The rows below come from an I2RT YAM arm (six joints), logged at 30 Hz.
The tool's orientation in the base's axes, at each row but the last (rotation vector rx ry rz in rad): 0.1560, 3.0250, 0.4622; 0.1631, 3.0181, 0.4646; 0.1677, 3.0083, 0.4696; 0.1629, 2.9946, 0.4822; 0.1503, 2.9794, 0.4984; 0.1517, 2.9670, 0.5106; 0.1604, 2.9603, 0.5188; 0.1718, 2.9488, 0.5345; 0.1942, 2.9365, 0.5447; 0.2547, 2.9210, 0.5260; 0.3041, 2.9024, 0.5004; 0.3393, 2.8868, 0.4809
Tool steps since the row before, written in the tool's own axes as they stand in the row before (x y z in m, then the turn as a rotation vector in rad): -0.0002, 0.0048, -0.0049, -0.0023, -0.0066, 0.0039; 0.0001, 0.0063, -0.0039, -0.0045, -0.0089, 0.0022; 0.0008, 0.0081, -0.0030, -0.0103, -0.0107, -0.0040; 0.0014, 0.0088, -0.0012, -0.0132, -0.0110, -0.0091; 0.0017, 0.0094, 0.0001, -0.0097, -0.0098, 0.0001; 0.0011, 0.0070, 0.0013, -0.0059, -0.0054, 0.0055; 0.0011, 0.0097, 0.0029, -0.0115, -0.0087, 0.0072; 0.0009, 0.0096, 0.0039, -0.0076, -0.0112, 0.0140; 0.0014, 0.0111, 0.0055, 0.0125, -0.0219, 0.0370; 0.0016, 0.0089, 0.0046, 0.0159, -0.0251, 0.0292; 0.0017, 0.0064, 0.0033, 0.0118, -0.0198, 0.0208; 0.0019, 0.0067, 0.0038, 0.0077, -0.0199, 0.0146
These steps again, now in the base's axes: 0.0002, 0.0031, 0.0061, 0.0021, -0.0054, -0.0056; 0.0001, 0.0048, 0.0056, 0.0039, -0.0083, -0.0045; -0.0004, 0.0069, 0.0053, 0.0088, -0.0126, 0.0013; -0.0007, 0.0081, 0.0038, 0.0110, -0.0148, 0.0062; -0.0009, 0.0091, 0.0028, 0.0088, -0.0103, -0.0024; -0.0004, 0.0071, 0.0010, 0.0062, -0.0040, -0.0063; 0.0001, 0.0102, 0.0005, 0.0117, -0.0072, -0.0084; 0.0006, 0.0104, -0.0003, 0.0087, -0.0067, -0.0161; 0.0007, 0.0124, -0.0012, -0.0082, -0.0056, -0.0437; 0.0005, 0.0101, -0.0013, -0.0134, -0.0104, -0.0380; 0.0001, 0.0073, -0.0011, -0.0103, -0.0091, -0.0278; 0.0003, 0.0078, -0.0015, -0.0078, -0.0121, -0.0215
